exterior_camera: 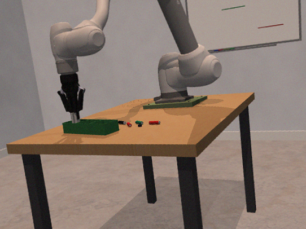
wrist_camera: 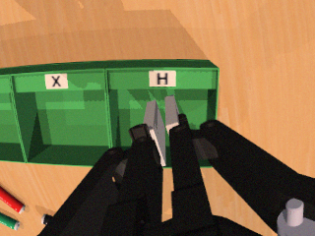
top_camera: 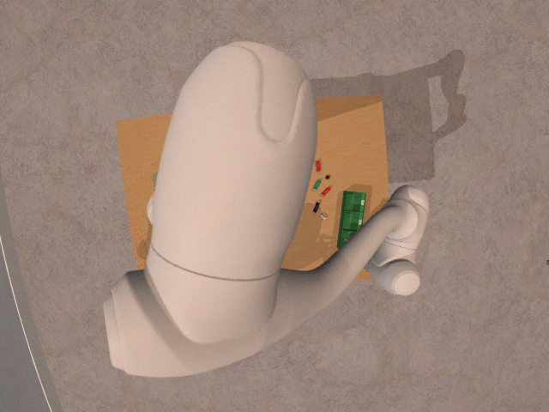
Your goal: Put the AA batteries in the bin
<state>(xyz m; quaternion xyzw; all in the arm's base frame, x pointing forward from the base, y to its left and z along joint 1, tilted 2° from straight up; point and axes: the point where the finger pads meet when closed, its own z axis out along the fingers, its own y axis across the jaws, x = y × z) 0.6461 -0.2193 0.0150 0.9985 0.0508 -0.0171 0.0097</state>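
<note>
Right now my hand is 8 cm to the right of the green bin row, 3 cm above it and 2 cm short of it. Round my hand: small white block (12 cm to the left, 10 cm behind, 4 cm below); then green AA battery (25 cm to the left, 12 cm behind, 5 cm below); then black AA battery (16 cm to the left, 13 cm behind, 5 cm below).
</note>
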